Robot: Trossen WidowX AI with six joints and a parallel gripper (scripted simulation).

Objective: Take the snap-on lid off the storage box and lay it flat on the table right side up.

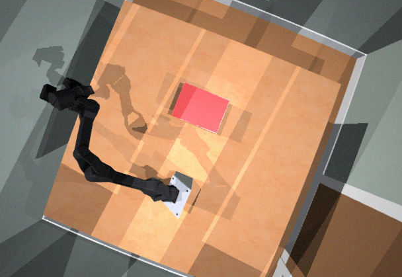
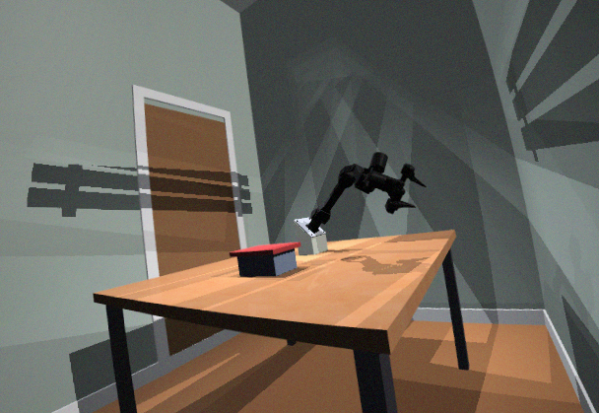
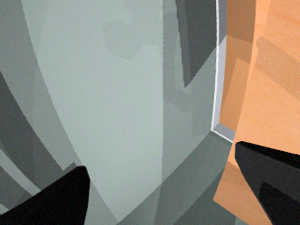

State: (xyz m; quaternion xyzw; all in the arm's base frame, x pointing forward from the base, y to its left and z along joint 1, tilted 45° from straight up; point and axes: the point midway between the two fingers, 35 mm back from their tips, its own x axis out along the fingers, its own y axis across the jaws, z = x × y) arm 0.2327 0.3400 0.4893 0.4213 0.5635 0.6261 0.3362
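Now: gripper tip 60 cm to the left of the red lid, 21 cm short of it and 11 cm above it. From my gripper tip the other things lie so: blue-grey storage box (60 cm to the right, 21 cm ahead, 16 cm below).
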